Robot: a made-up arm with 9 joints. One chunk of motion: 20 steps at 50 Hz.
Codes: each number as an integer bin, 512 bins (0 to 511) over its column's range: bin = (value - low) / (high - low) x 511, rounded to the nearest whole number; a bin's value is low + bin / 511 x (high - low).
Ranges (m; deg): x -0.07..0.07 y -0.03..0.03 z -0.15..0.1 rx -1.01..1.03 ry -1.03..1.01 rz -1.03..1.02
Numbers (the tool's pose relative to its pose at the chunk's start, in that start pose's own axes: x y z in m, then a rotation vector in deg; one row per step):
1: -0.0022 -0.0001 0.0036 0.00 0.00 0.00
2: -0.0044 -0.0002 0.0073 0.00 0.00 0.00
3: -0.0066 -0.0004 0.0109 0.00 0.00 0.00
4: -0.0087 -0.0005 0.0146 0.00 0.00 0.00
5: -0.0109 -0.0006 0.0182 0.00 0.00 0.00
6: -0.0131 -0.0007 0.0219 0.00 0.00 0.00
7: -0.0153 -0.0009 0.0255 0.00 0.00 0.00
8: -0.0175 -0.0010 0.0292 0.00 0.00 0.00
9: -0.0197 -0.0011 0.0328 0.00 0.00 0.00
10: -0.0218 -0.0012 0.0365 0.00 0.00 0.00
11: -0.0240 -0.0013 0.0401 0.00 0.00 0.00
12: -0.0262 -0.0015 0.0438 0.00 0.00 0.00
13: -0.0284 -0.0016 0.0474 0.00 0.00 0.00
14: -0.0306 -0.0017 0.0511 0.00 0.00 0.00
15: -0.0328 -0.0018 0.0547 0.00 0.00 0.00
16: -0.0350 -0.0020 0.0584 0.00 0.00 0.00
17: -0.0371 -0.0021 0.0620 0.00 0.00 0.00
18: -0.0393 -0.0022 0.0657 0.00 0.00 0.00
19: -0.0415 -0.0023 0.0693 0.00 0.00 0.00
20: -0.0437 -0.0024 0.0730 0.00 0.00 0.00
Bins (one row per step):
1: 247 255 314 253 258 257
2: 239 254 322 253 258 257
3: 231 252 329 253 258 257
4: 224 251 336 253 258 257
5: 216 250 344 253 258 257
6: 208 250 351 253 258 257
7: 200 248 359 253 258 257
8: 192 247 366 253 258 257
9: 184 246 374 253 258 257
10: 176 245 381 253 258 257
11: 168 244 389 253 258 257
12: 160 243 396 253 258 257
13: 152 242 403 253 258 257
14: 144 241 411 253 258 257
15: 136 240 418 253 258 257
16: 128 238 426 253 258 257
17: 120 238 433 253 258 257
18: 112 237 441 253 258 257
19: 104 236 448 253 258 257
20: 96 235 456 253 258 257

